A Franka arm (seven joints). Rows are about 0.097 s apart.
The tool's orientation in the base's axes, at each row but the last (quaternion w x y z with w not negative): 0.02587, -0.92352, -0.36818, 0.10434; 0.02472, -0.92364, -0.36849, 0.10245; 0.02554, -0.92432, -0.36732, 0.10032; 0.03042, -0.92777, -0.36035, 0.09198; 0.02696, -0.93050, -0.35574, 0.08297; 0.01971, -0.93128, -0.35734, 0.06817
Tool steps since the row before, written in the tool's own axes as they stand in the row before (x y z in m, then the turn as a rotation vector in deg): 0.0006, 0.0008, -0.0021, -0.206, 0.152, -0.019; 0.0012, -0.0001, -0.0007, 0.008, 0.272, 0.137; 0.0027, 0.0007, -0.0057, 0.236, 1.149, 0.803; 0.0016, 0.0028, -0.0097, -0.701, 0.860, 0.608; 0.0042, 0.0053, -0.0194, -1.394, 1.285, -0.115; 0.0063, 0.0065, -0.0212, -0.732, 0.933, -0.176
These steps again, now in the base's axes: 0.0014, -0.0001, 0.0018, -0.039, -0.251, 0.035; 0.0009, 0.0009, 0.0005, 0.161, -0.196, -0.168; 0.0036, 0.0015, 0.0050, 0.778, -0.697, -0.964; 0.0049, -0.0009, 0.0089, -0.054, -1.114, -0.598; 0.0099, -0.0010, 0.0180, -0.157, -1.886, 0.161; 0.0119, -0.0004, 0.0197, 0.105, -1.181, 0.177
